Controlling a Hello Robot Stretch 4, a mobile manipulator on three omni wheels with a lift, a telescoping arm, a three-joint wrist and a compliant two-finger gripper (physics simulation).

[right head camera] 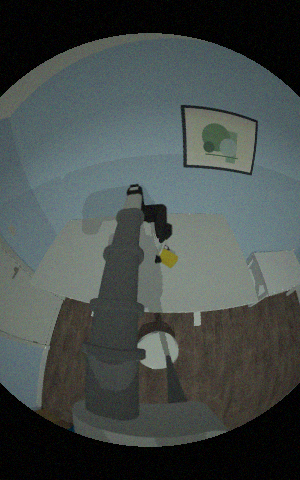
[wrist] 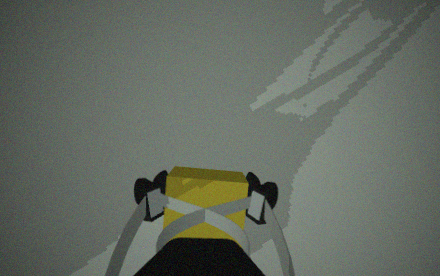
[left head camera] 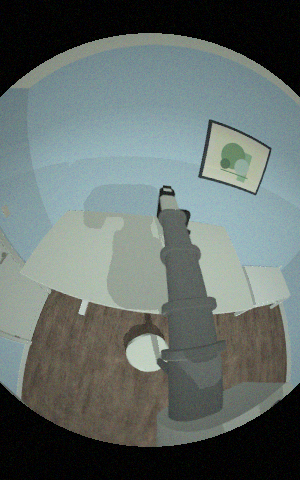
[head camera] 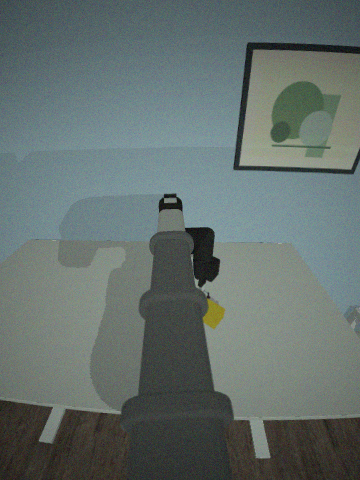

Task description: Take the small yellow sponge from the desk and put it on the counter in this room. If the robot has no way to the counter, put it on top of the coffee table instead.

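Note:
The small yellow sponge is at the white desk, right of the arm in the head view. My gripper is shut on the sponge, with one dark fingertip pad against each side of it in the wrist view. Whether the sponge's underside touches the desk top is hard to tell. The arm hides part of the gripper in the head view. I cannot make out a counter or a coffee table in these views.
A round white stool stands in front of the desk. A low white piece of furniture stands at the desk's right end. A pale door-like panel is at the left. The wall is behind the desk.

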